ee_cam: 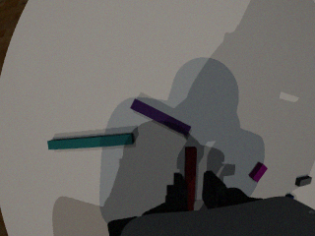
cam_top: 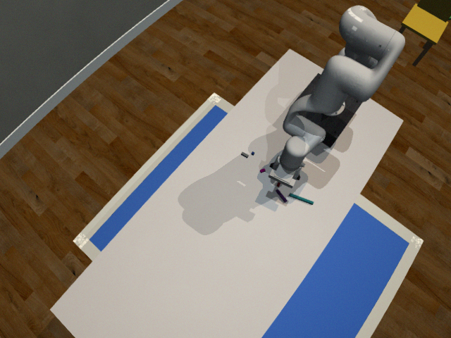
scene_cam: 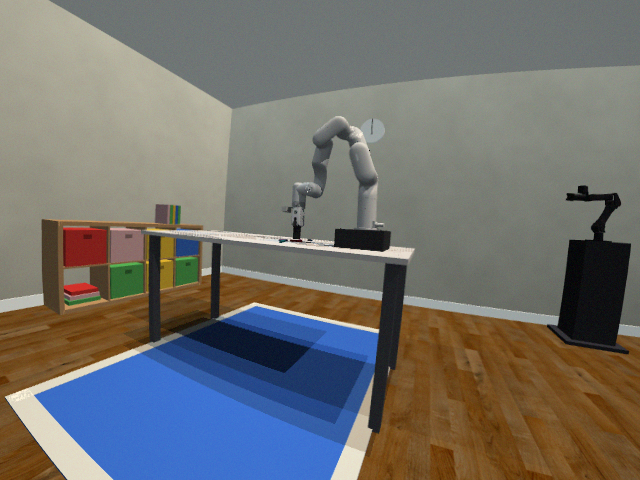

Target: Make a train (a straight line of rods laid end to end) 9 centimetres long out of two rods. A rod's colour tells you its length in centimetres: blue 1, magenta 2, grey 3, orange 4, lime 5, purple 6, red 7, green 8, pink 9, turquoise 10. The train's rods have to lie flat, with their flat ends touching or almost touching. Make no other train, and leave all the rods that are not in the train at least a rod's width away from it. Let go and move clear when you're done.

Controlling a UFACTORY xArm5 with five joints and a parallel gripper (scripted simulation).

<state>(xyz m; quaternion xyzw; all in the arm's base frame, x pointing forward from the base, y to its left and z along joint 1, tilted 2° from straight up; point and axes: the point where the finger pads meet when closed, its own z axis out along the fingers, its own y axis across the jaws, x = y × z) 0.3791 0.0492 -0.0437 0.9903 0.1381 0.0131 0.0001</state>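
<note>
Right now my hand is 3 cm above the red rod. From my hand the other things lie so: turquoise rod 11 cm to the left, 3 cm below, 1 cm ahead; then magenta rod 8 cm to the right, 3 cm below, 2 cm ahead; then purple rod 6 cm ahead, 5 cm to the left, 3 cm below.
</note>
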